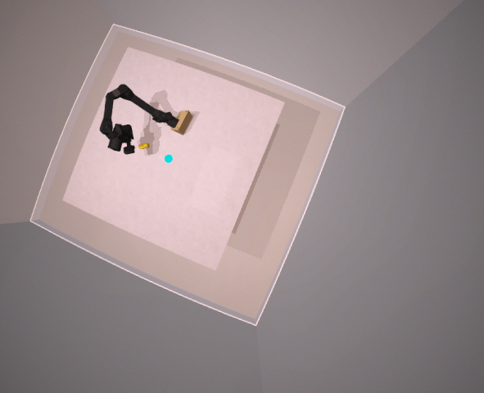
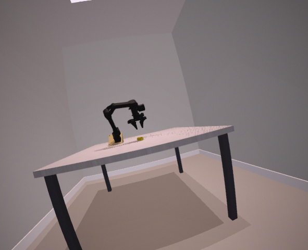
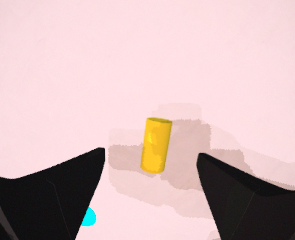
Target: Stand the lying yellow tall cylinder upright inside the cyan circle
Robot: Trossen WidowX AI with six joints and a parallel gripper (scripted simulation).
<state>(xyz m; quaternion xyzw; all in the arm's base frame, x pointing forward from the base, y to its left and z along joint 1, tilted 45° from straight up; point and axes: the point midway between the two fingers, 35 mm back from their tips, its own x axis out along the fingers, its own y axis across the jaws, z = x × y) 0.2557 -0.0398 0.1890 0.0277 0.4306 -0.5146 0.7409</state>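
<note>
The yellow tall cylinder is 90 mm below my gripper tip, 20 mm to the left of it and 20 mm behind it. Also, from my gripper tip: cyan circle (220 mm to the left, 110 mm below, 20 mm behind).
</note>
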